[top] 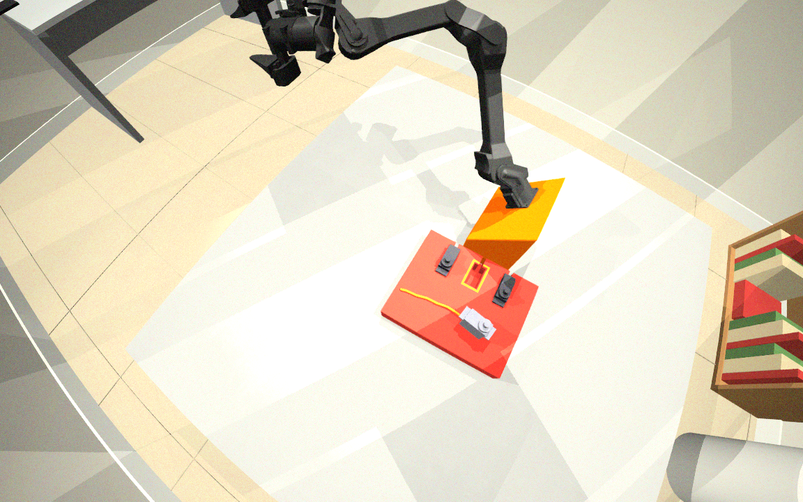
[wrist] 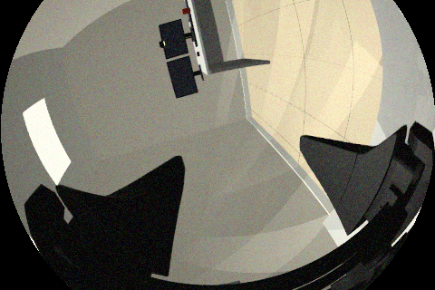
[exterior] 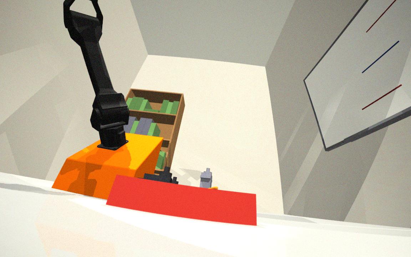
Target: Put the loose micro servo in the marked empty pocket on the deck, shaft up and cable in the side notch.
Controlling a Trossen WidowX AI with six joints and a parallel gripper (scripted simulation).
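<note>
My gripper tip is 110 mm short of the red deck, 630 mm to the right of it and 390 mm above it.
</note>
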